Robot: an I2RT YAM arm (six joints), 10 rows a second.
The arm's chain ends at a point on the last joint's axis. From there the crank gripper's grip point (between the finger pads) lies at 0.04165 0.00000 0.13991 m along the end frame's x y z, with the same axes.
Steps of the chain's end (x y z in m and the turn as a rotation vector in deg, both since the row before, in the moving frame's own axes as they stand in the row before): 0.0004 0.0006 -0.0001 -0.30 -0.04 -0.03; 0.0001 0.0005 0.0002 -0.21 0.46 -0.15; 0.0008 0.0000 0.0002 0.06 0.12 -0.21; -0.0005 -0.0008 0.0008 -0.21 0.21 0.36; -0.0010 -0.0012 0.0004 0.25 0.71 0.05; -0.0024 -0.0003 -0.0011 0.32 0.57 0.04; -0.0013 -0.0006 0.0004 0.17 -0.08 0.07; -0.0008 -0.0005 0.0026 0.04 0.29 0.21; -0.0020 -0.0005 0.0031 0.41 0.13 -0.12; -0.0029 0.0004 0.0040 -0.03 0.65 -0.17; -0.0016 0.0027 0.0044 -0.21 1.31 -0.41; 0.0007 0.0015 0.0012 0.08 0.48 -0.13
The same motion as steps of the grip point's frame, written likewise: 0.0003 0.0013 -0.0001 -0.30 -0.04 -0.03; 0.0012 0.0009 -0.0001 -0.21 0.46 -0.15; 0.0011 -0.0003 0.0001 0.06 0.12 -0.21; 0.0000 0.0000 0.0006 -0.21 0.21 0.36; 0.0007 -0.0018 -0.0001 0.25 0.71 0.05; -0.0010 -0.0011 -0.0015 0.32 0.57 0.04; -0.0015 -0.0010 0.0005 0.17 -0.08 0.07; -0.0001 -0.0004 0.0024 0.04 0.29 0.21; -0.0017 -0.0016 0.0030 0.41 0.13 -0.12; -0.0013 0.0003 0.0035 -0.03 0.65 -0.17; 0.0016 0.0029 0.0034 -0.21 1.31 -0.41; 0.0019 0.0012 0.0008 0.08 0.48 -0.13
